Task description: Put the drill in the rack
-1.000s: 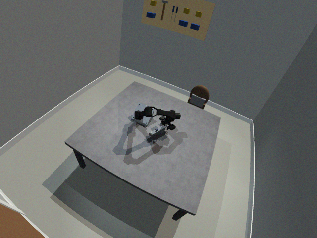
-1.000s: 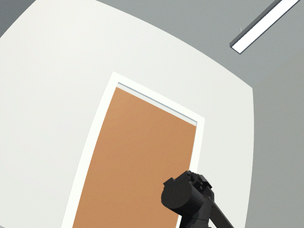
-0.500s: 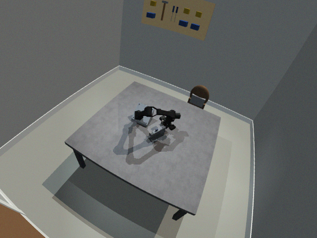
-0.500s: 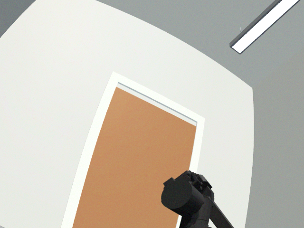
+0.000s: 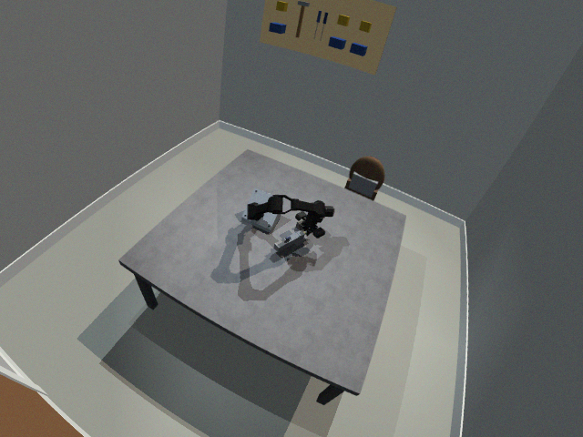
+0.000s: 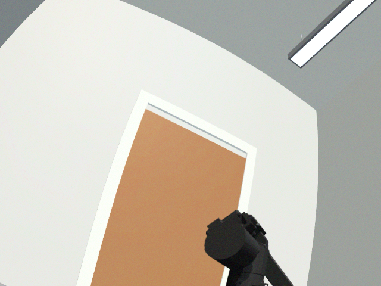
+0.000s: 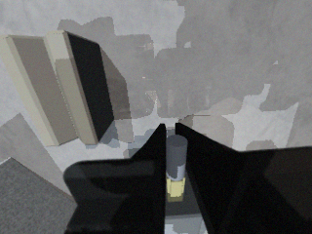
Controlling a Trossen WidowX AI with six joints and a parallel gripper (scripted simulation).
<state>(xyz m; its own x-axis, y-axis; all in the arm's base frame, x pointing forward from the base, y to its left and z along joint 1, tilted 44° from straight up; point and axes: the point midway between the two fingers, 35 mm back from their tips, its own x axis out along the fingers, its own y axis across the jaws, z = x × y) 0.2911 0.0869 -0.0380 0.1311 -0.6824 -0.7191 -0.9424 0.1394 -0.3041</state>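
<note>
The drill lies 2 cm behind my gripper tip, 5 cm to the right of it and 3 cm above it. From my gripper tip the other things lie so: grey fixture block (4 cm behind, 12 cm to the right, 2 cm above); then rack (6 cm behind, 6 cm to the left); then blue key (5 cm behind, 15 cm to the right, 3 cm above).
</note>
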